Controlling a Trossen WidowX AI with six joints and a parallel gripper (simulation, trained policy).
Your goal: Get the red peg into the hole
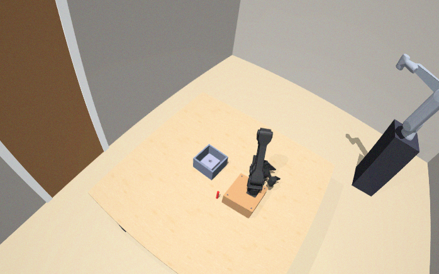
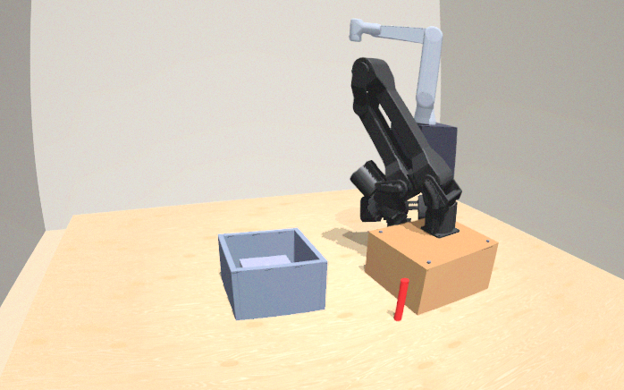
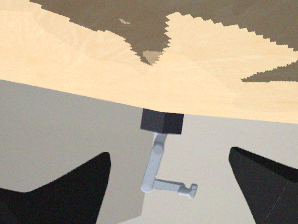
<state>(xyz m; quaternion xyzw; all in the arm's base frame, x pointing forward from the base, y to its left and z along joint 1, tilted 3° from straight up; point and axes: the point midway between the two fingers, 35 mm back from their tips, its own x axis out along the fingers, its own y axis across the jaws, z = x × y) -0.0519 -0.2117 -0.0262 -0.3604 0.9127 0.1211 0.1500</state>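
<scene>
Right now the red peg is 250 mm ahead of my gripper tip, 340 mm to the left of it and 20 mm below it. Also, from my gripper tip: pale plate 420 mm ahead, 170 mm to the left, 20 mm below; then grey-blue box 420 mm ahead, 170 mm to the left, 40 mm below.
</scene>
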